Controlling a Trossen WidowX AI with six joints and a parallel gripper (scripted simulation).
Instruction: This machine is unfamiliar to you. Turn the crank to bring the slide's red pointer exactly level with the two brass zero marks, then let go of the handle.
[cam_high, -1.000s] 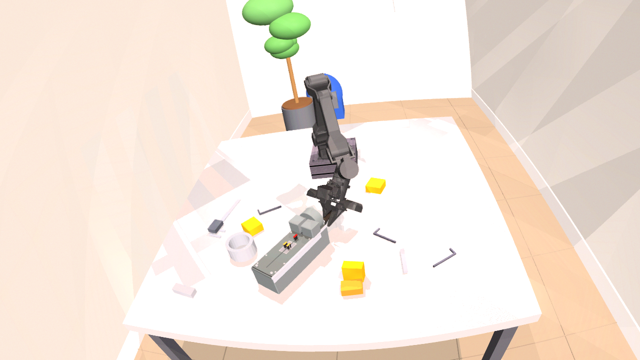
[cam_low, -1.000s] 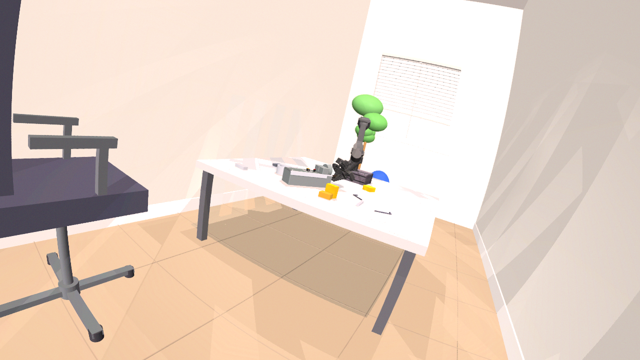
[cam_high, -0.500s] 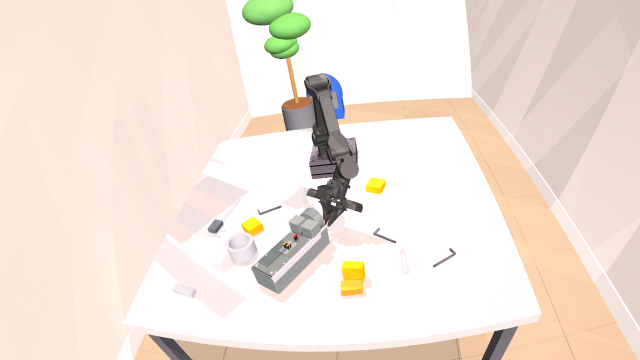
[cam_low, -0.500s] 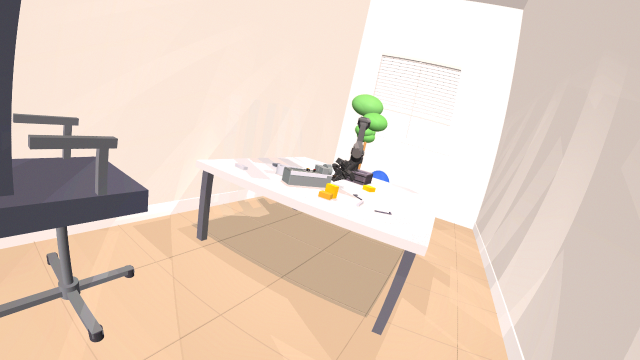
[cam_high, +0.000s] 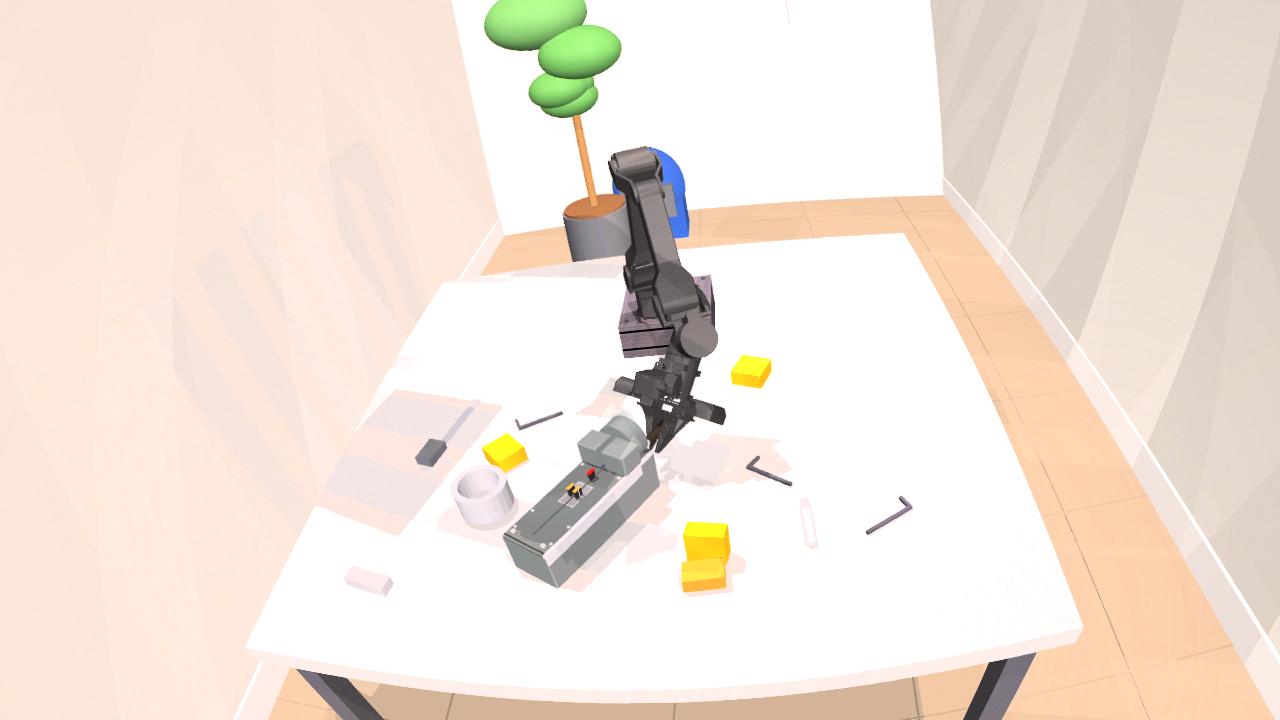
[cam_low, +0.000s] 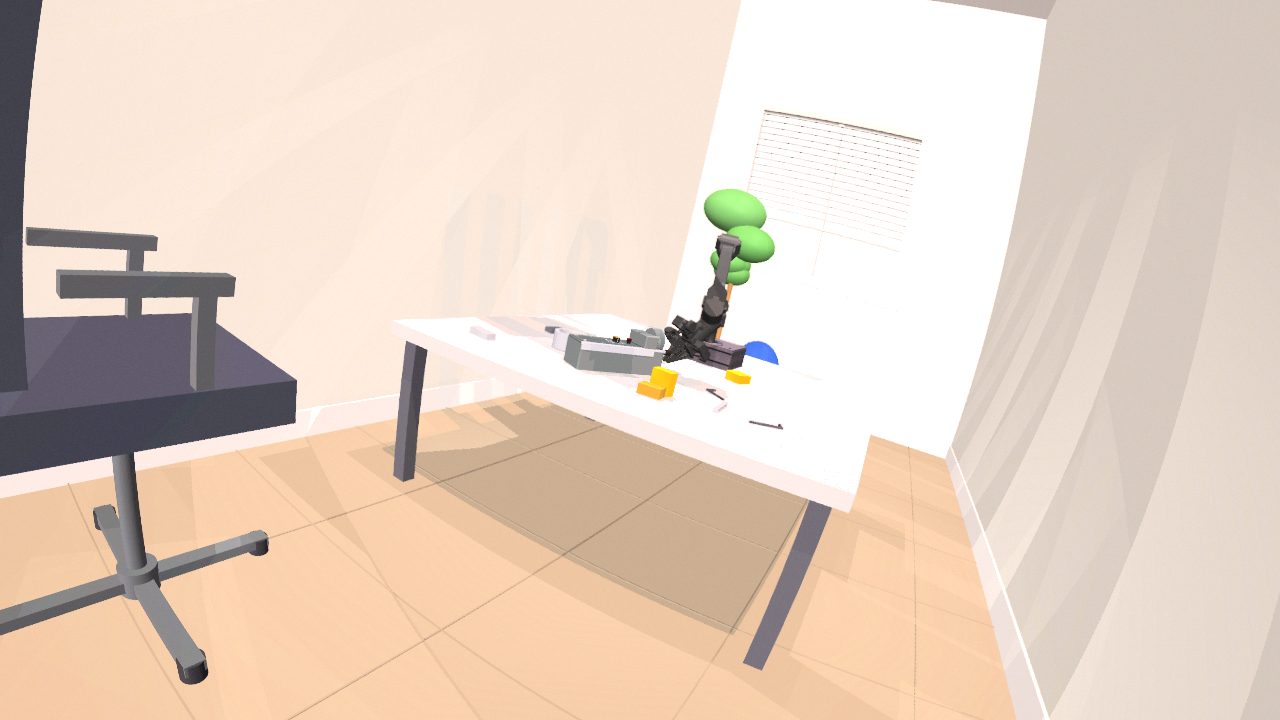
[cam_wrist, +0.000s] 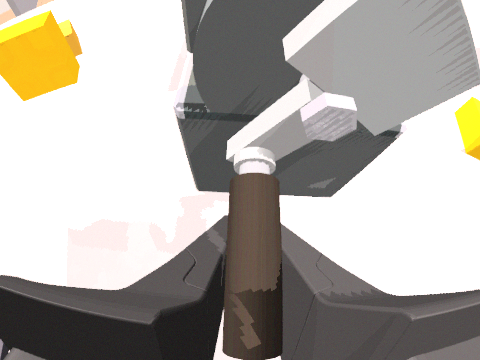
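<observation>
Right now the brown crank handle is 3 cm above my gripper tip, 1 cm to the left of it and 1 cm behind it. Also, from my gripper tip: red pointer (10 cm ahead, 7 cm to the right, 4 cm above).
</observation>
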